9 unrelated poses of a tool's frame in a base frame.
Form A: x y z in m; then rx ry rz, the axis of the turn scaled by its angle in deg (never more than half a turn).
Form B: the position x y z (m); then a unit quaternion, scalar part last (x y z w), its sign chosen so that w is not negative. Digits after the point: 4 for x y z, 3 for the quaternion.
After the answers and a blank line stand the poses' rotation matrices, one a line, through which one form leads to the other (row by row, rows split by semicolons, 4 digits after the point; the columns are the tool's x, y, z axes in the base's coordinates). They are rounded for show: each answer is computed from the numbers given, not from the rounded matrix.
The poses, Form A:
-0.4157 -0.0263 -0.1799 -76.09 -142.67 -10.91
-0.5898 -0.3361 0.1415 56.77 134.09 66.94
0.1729 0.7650 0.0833 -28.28 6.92 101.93
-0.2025 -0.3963 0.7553 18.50 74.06 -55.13
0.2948 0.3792 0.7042 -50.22 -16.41 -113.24
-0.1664 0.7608 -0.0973 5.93 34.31 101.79
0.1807 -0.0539 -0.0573 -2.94 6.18 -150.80
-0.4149 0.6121 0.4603 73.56 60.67 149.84
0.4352 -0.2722 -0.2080 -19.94 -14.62 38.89
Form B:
-0.4157 -0.0263 -0.1799 -0.464 -0.870 -0.066 0.156
-0.5898 -0.3361 0.1415 0.349 0.824 0.412 0.171
0.1729 0.7650 0.0833 -0.213 0.052 0.768 0.602
-0.2025 -0.3963 0.7553 0.144 0.576 -0.429 0.681
0.2948 0.3792 0.7042 -0.356 -0.116 -0.804 0.462
-0.1664 0.7608 -0.0973 0.044 0.257 0.763 0.591
0.1807 -0.0539 -0.0573 -0.019 0.040 -0.967 0.251
-0.4149 0.6121 0.4603 0.414 0.342 0.843 0.021
0.4352 -0.2722 -0.2080 -0.169 -0.124 0.330 0.920

-0.5212 0.8273 -0.2095; 0.7858 0.5610 0.2603; 0.3328 -0.0290 -0.9425
-0.6977 0.4343 0.5698; 0.7164 0.4177 0.5588; 0.0047 0.7981 -0.6026
-0.1850 -0.9465 -0.2645; 0.9020 -0.2703 0.3365; -0.3900 -0.1764 0.9038
-0.0312 0.7497 0.6611; -0.4182 0.5909 -0.6899; -0.9078 -0.2980 0.2951
-0.3189 0.8257 0.4653; -0.6597 -0.5459 0.5166; 0.6805 -0.1422 0.7188
-0.2981 -0.8791 0.3719; 0.9249 -0.1696 0.3404; -0.2361 0.4454 0.8636
-0.8735 0.4835 0.0563; -0.4865 -0.8711 -0.0672; 0.0166 -0.0861 0.9961
-0.6562 0.2476 0.7128; 0.3181 -0.7659 0.5588; 0.6843 0.5934 0.4238
0.7510 -0.5658 -0.3404; 0.6500 0.7244 0.2297; 0.1167 -0.3937 0.9118

